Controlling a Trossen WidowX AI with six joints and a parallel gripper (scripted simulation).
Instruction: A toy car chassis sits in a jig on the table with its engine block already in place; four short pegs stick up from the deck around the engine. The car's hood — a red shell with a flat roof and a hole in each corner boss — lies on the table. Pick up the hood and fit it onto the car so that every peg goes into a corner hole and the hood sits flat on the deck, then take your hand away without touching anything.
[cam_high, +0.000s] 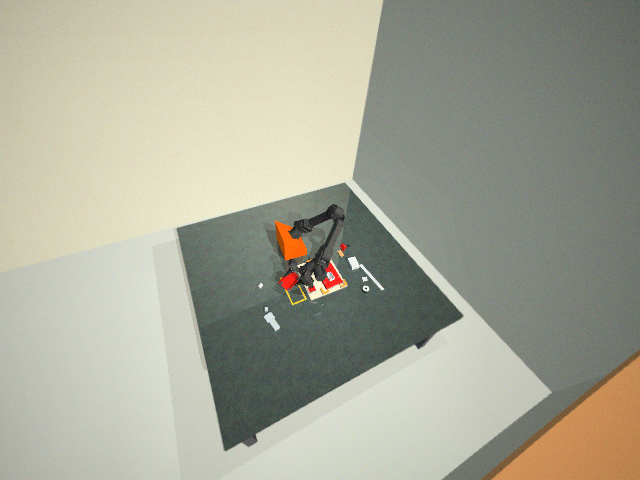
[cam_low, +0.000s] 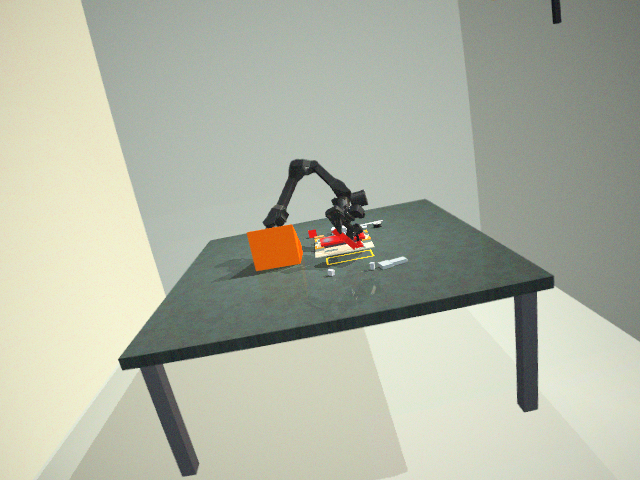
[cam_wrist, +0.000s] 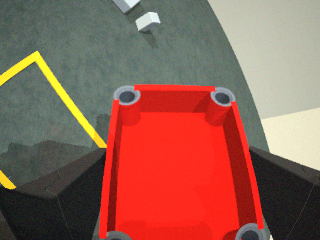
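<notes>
Right now the red hood is 1 cm behind my gripper tip. Round my gripper tip: white ribbed engine block (24 cm to the left, 6 cm below, 6 cm ahead); wheel (38 cm to the left, 22 cm ahead, 8 cm below); cream jig (21 cm to the left, 8 cm below, 2 cm ahead).
</notes>
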